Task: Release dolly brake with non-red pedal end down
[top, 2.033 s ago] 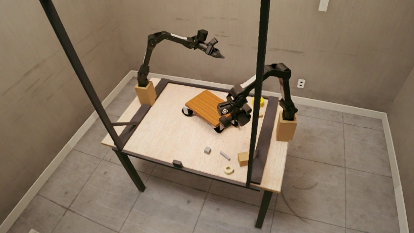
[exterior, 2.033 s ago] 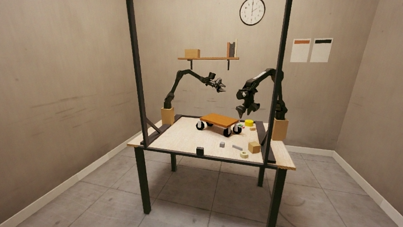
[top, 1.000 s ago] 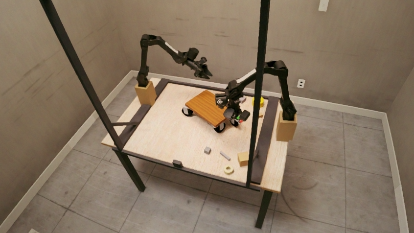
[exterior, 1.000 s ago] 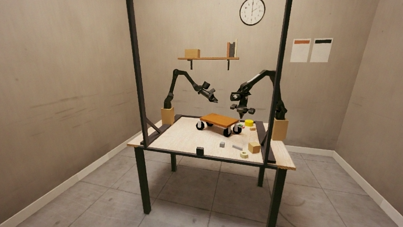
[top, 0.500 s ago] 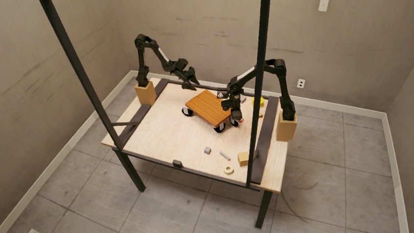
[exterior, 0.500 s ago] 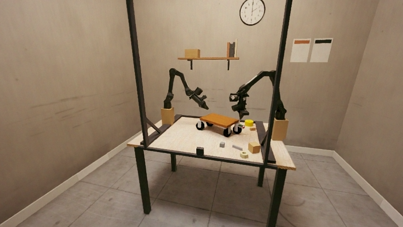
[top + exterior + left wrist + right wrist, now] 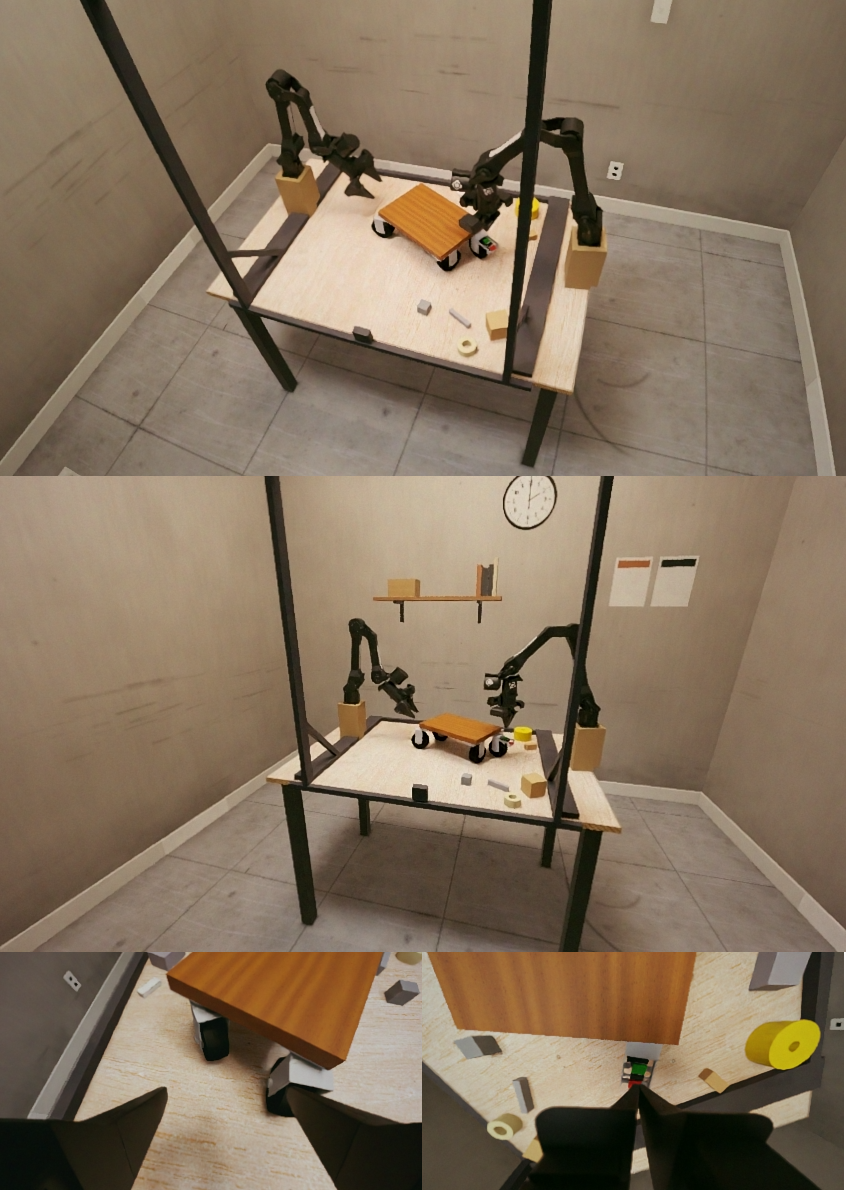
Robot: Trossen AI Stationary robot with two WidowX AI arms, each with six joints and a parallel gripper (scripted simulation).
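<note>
Now: the brake pedal 1 cm to the right of my right hand and 10 cm below it. From my right hand the other things lie so: tan cube 25 cm behind, 12 cm to the right, 15 cm below; then grey bar 25 cm behind, 17 cm below; then small tan block 14 cm ahead, 11 cm to the right, 16 cm below.
</note>
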